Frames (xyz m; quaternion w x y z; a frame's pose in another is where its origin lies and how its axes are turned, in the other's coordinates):
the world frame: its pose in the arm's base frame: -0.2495 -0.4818 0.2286 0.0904 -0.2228 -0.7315 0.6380
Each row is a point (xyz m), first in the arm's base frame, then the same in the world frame.
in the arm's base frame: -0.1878 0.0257 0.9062
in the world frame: 0.0664 -0.6029 -0.5938
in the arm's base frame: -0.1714 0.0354 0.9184
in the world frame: 0.0543 -0.6104 -0.6114
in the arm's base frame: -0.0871 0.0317 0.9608
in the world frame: -0.0283 -0.6343 -0.6504
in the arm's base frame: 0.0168 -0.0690 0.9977
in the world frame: -0.1703 -0.6571 -0.6100
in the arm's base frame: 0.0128 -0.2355 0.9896
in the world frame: -0.2390 -0.6644 -0.4583
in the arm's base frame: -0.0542 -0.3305 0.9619
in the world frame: -0.2174 -0.6598 -0.3408
